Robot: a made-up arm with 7 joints.
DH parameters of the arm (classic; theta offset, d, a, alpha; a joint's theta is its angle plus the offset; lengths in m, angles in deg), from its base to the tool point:
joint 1: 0 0.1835 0 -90
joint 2: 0 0 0 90
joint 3: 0 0.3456 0.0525 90
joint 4: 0 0 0.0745 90
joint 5: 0 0.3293 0 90
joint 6: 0 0 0.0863 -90
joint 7: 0 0.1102 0 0
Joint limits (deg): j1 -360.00..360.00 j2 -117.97..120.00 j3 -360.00..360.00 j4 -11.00..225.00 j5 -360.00..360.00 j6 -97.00..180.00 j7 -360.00..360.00
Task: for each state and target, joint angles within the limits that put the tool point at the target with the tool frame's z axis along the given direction. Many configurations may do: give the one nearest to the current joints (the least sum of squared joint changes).
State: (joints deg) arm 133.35 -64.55 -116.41 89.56 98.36 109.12 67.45
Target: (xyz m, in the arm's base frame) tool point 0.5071 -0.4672 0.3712 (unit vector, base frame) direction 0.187 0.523 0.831
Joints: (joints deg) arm 107.12 -63.32 -126.84 120.05 97.68 105.72 67.45
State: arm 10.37 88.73 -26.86 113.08 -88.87 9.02 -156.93
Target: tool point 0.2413 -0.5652 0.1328 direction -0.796 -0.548 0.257
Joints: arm -15.09 68.72 -64.29 82.60 -60.04 58.65 -156.93
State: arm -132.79 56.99 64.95 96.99 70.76 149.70 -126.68
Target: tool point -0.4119 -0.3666 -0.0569 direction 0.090 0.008 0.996
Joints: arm -170.69 98.61 36.99 106.35 88.89 143.86 -126.68
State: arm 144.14 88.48 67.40 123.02 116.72 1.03 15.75
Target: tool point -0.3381 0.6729 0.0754 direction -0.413 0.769 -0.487
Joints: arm 113.60 77.26 33.52 141.88 91.93 -18.04 15.75
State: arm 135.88 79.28 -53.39 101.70 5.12 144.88 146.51
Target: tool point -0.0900 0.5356 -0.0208 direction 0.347 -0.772 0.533
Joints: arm 128.66 105.47 -64.65 136.36 -23.07 153.29 146.51
